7 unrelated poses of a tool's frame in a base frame.
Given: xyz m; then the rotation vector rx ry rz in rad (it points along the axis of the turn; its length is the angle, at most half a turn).
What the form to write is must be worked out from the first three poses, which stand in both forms.
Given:
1: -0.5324, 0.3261, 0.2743, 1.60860, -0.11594, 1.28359
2: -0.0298, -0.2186, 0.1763, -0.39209, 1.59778, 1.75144
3: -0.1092, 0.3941, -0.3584, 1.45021, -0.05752, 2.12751
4: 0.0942, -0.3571, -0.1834, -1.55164, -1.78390, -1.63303
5: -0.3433, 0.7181, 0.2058, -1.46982, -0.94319, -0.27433
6: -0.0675, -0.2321, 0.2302, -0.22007, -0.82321, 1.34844
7: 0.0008, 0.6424, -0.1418, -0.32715, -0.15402, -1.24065
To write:
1: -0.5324, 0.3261, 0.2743, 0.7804, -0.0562, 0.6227, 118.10
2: -0.0298, -0.2186, 0.1763, -0.1632, 0.6649, 0.7289, 137.68
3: -0.1092, 0.3941, -0.3584, 0.5631, -0.0223, 0.8261, 147.56
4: 0.0942, -0.3571, -0.1834, -0.5400, -0.6208, -0.5683, 164.64
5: -0.3433, 0.7181, 0.2058, -0.8314, -0.5335, -0.1552, 101.29
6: -0.0675, -0.2321, 0.2302, -0.1380, -0.5161, 0.8454, 91.39
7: 0.0008, 0.6424, -0.1418, -0.2532, -0.1192, -0.9601, 74.04
